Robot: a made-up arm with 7 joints. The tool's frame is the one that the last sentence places.
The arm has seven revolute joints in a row. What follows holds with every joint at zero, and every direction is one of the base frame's.
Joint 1 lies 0.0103 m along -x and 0.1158 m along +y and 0.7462 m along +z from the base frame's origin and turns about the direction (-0.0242, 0.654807, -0.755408).
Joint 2 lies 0.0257 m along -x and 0.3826 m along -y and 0.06 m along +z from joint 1 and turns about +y.
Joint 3 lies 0.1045 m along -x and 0.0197 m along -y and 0.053 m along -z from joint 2 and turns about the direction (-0.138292, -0.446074, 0.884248).
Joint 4 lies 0.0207 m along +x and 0.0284 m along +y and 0.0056 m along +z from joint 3 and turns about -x.
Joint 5 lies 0.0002 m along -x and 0.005 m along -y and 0.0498 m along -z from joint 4 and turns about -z.
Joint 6 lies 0.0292 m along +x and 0.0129 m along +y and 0.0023 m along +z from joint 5 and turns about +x.
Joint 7 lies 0.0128 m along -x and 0.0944 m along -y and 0.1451 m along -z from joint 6 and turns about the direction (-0.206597, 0.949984, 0.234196).
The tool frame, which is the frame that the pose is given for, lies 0.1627 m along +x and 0.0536 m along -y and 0.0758 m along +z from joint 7; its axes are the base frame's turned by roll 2.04, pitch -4.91 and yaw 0.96 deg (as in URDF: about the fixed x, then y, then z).
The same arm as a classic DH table. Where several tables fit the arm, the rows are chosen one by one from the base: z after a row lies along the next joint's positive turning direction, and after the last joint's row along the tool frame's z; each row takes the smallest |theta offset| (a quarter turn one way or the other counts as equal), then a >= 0, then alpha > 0; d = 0 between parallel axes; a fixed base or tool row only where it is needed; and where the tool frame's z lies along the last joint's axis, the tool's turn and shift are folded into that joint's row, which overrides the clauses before.
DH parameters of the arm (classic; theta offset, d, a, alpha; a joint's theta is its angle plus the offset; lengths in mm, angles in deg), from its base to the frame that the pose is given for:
base (fixed): 2.12 880 -6 -139.06
joint 1: 2.8 98.9 -27.6 49.09
joint 2: -10.72 -369.1 -111.4 116.49
joint 3: 86.01 -48.3 27.9 -82.05
joint 4: 26.77 -19.4 -5 -90
joint 5: 0 47.5 12.9 -90
joint 6: -76.15 -10.3 118.3 -101.92
joint 7: 87.58 -213.6 -155.7 -77.55
tool (fixed): 169.98 81.8 0 0

